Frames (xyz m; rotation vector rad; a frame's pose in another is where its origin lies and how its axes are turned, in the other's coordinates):
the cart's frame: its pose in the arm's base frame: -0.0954 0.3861 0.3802 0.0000 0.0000 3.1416
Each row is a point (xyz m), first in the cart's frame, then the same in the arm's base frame.
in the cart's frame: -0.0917 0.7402 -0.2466
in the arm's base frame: -0.0037 -0.3541 0.1336
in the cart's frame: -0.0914 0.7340 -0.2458
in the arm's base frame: -0.0040 -0.3479 0.1344
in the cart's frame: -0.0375 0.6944 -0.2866
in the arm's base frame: -0.0579 -0.3083 0.0936
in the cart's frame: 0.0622 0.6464 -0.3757
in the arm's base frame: -0.1576 -0.2603 0.0045
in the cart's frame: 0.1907 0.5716 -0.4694
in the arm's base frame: -0.2861 -0.1855 -0.0892
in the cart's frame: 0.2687 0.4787 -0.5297
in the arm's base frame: -0.3641 -0.0926 -0.1495
